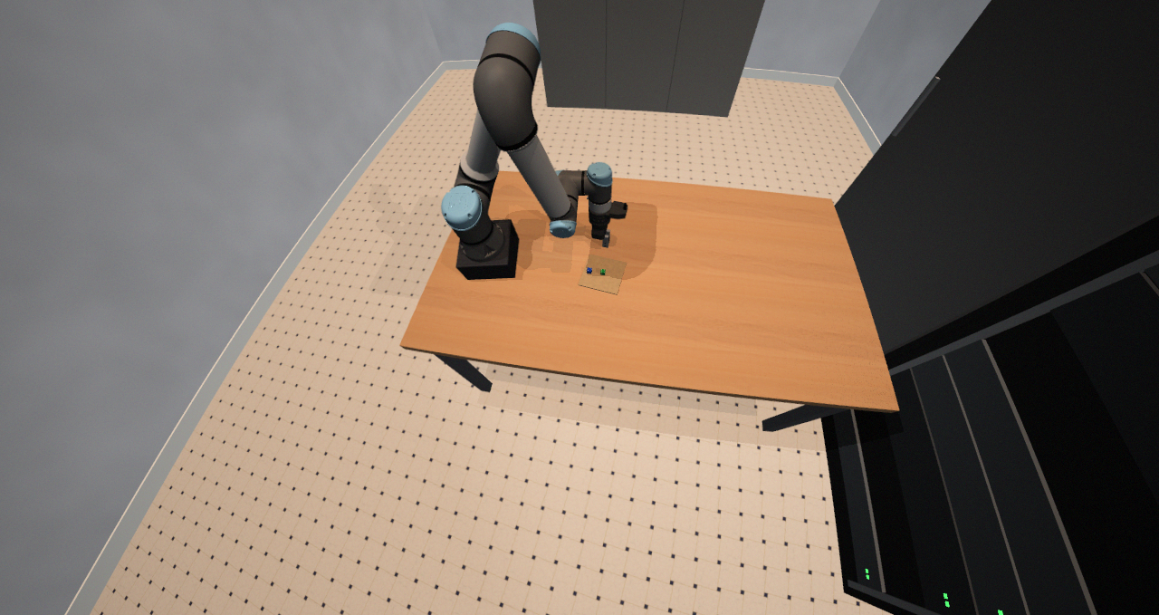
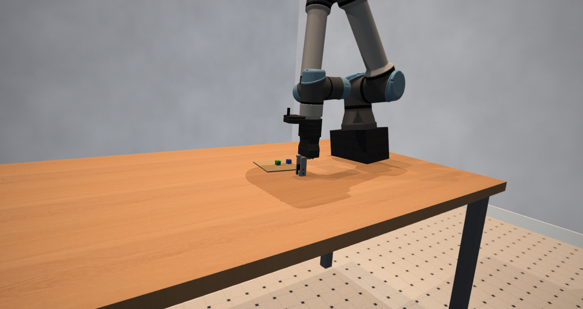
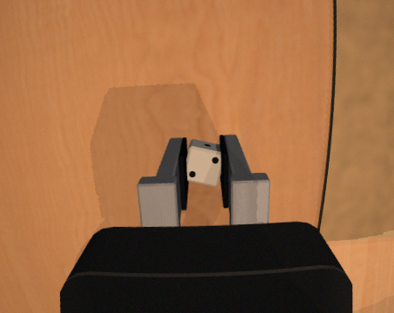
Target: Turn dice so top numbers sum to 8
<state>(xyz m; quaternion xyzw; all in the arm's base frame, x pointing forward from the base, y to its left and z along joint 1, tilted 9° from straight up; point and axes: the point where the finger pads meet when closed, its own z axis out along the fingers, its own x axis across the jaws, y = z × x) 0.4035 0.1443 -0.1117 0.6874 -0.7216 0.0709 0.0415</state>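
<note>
The green die is 1 cm ahead of my hand, 13 cm to the right of it and 1 cm below it. Also, from my hand: white die (1 cm below); then mat (1 cm ahead, 13 cm to the right, 2 cm below); then blue die (4 cm behind, 14 cm to the right, 1 cm below).
</note>
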